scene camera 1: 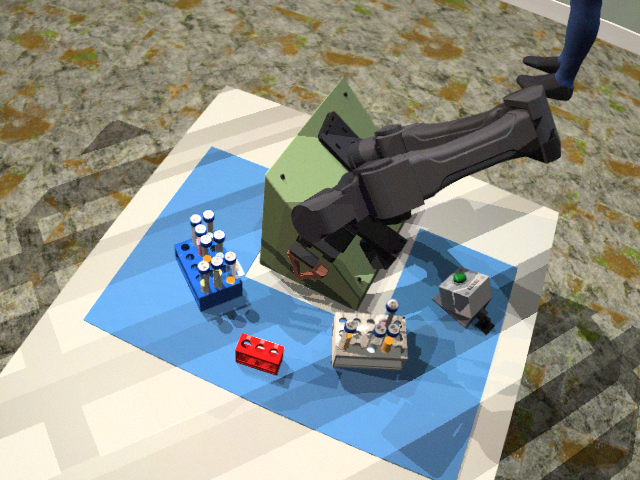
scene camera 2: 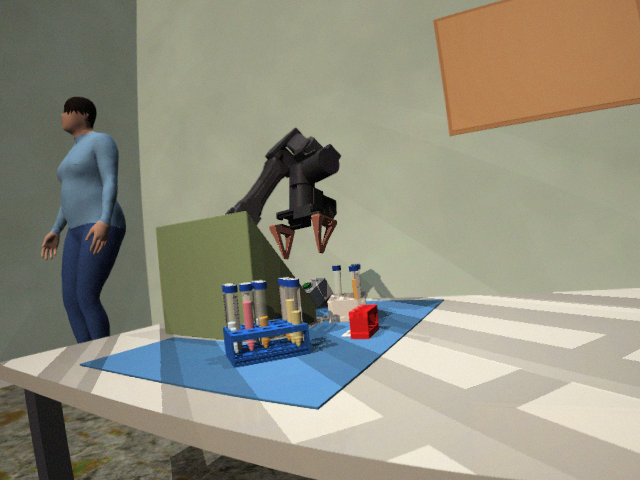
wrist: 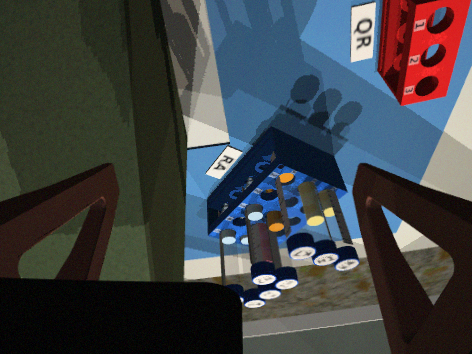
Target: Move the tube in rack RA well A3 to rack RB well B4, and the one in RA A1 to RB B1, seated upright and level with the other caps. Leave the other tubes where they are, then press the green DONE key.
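Pixels of known places: gripper, fingertip midpoint: (scene camera 1: 312,258) (scene camera 2: 302,256) (wrist: 235,176); arm's base, origin of the base link: (scene camera 1: 355,158) (scene camera 2: 214,259).
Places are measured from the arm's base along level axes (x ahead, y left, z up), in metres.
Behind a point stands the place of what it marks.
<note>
The blue rack RA (scene camera 1: 222,298) {x 0.298, y -0.146, z -0.150 m} (scene camera 2: 279,334) {x 0.296, y -0.214, z -0.127 m} (wrist: 300,150) {x 0.291, y -0.141, z -0.151 m} holds several upright tubes with blue-rimmed white caps. Its RA label (wrist: 224,162) {x 0.214, y -0.153, z -0.166 m} shows in the wrist view, but I cannot tell the row letters of the wells. The pale rack (scene camera 1: 369,361) {x 0.317, y 0.146, z -0.155 m} (scene camera 2: 338,308) {x 0.287, y 0.067, z -0.136 m} holds several capped tubes, one standing at its back right in scene camera 1; its label is not readable. The green DONE key (scene camera 1: 459,277) {x 0.117, y 0.260, z -0.098 m} (scene camera 2: 307,285) {x 0.120, y 0.256, z -0.101 m} sits on a grey box. My gripper (scene camera 1: 309,269) {x 0.244, y -0.003, z -0.010 m} (scene camera 2: 303,254) {x 0.244, y -0.003, z -0.010 m} (wrist: 235,176) {x 0.244, y -0.003, z -0.010 m} is open and empty, high above the table, between the two racks and apart from both.
A red three-hole rack (scene camera 1: 258,362) {x 0.391, y -0.038, z -0.155 m} (scene camera 2: 357,327) {x 0.380, y -0.079, z -0.146 m} (wrist: 424,38) {x 0.373, y -0.026, z -0.118 m} stands between the racks, nearer the mat's front edge. A large green block (scene camera 1: 305,180) {x 0.129, y -0.060, z 0.042 m} (scene camera 2: 206,279) {x 0.054, y -0.097, z -0.042 m} (wrist: 60,125) {x 0.170, y 0.016, z -0.042 m} stands beside the gripper, under the arm's base. The racks stand on a blue mat (scene camera 1: 310,397) {x 0.415, y 0.068, z -0.168 m} (scene camera 2: 180,372) {x 0.169, y -0.311, z -0.168 m}.
</note>
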